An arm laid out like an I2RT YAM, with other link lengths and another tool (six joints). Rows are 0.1 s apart.
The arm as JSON. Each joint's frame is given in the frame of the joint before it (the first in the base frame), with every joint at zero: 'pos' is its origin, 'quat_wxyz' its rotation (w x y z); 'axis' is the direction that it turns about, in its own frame. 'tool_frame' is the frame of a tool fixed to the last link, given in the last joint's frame.
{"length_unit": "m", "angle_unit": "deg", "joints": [
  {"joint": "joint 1", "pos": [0.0, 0.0, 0.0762], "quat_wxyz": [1.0, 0.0, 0.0, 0.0], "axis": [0.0, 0.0, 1.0]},
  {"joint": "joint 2", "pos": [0.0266, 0.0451, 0.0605], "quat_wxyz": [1.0, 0.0, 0.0, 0.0], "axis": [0.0, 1.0, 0.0]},
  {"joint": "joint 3", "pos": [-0.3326, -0.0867, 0.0], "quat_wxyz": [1.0, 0.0, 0.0, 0.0], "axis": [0.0, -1.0, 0.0]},
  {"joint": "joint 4", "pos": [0.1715, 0.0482, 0.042], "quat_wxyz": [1.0, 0.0, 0.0, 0.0], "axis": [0.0, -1.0, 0.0]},
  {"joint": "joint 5", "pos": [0.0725, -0.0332, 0.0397], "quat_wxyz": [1.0, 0.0, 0.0, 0.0], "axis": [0.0, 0.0, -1.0]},
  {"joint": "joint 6", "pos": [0.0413, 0.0, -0.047], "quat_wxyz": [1.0, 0.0, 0.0, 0.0], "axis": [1.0, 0.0, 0.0]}
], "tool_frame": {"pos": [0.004, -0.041, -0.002], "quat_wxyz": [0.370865, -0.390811, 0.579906, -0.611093]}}
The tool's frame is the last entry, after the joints.
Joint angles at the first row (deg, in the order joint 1, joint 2, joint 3, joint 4, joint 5, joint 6):
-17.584 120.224 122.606 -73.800 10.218 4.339
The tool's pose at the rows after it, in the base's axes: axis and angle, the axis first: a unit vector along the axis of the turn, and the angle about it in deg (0 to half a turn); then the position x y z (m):
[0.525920 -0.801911 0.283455 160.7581 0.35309 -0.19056 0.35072]
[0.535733 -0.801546 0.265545 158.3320 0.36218 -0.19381 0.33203]
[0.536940 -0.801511 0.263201 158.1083 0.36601 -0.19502 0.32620]
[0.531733 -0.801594 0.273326 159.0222 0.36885 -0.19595 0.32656]
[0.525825 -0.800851 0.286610 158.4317 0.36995 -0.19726 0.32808]
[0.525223 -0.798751 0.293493 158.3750 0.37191 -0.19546 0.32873]
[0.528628 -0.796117 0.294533 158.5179 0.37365 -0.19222 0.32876]
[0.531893 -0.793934 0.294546 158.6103 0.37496 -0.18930 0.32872]
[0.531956 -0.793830 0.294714 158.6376 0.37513 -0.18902 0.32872]
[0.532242 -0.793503 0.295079 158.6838 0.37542 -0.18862 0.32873]
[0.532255 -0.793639 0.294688 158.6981 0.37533 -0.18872 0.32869]
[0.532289 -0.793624 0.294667 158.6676 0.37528 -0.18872 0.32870]
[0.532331 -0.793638 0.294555 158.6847 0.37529 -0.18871 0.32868]
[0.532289 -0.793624 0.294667 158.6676 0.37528 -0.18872 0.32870]
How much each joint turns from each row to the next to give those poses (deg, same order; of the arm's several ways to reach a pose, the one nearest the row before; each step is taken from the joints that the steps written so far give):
0.000 2.273 0.000 -0.896 0.350 -0.416
-0.001 2.928 -0.003 -0.369 0.546 0.000
0.001 0.898 0.005 0.521 0.000 0.000
0.000 0.000 -0.001 1.575 0.044 0.000
0.000 -0.001 0.022 0.917 1.464 0.022
0.371 0.001 0.002 0.524 0.612 0.022
0.503 -0.001 -0.002 0.022 0.022 -0.022
0.438 0.000 0.001 -0.088 -0.021 0.001
0.044 0.000 0.000 0.022 -0.001 0.021
0.064 0.000 -0.002 0.045 0.000 -0.001
-0.020 0.000 0.002 -0.023 -0.043 0.002
-0.001 0.000 -0.002 -0.021 0.022 0.000
0.000 0.000 0.000 0.001 -0.022 -0.001
0.000 0.000 0.000 -0.001 0.022 0.001

